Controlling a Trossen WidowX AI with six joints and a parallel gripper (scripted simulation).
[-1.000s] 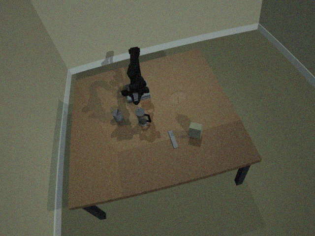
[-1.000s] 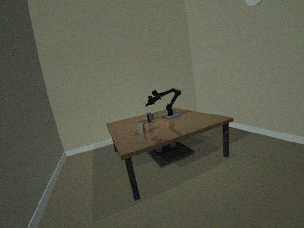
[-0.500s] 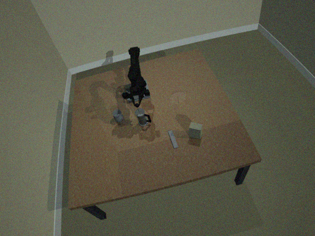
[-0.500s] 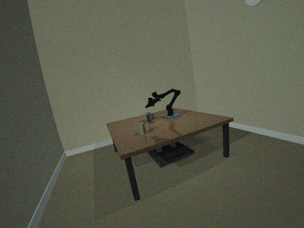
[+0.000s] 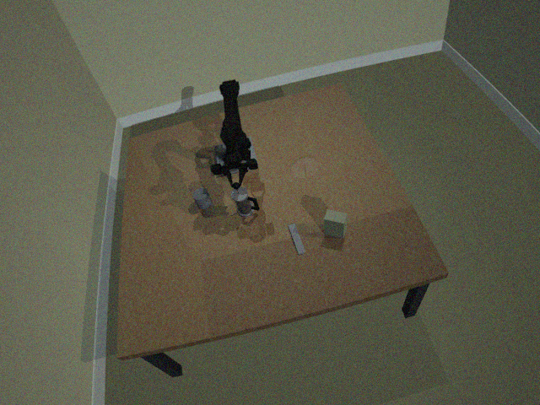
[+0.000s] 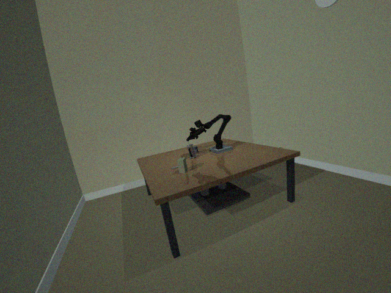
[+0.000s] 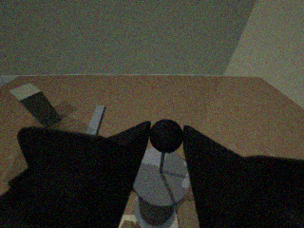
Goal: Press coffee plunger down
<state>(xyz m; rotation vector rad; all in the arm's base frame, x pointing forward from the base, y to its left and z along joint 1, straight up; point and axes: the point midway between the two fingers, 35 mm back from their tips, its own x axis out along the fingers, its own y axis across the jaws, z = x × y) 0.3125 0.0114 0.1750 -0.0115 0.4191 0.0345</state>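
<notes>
Now: the coffee press 10 cm below my gripper tip, 2 cm behind it and 1 cm to the left of it. From my gripper tip the other things lie so: flat grey bar: 22 cm to the left, 20 cm below, 15 cm ahead; then grey cup: 20 cm to the right, 17 cm below, 10 cm behind.
</notes>
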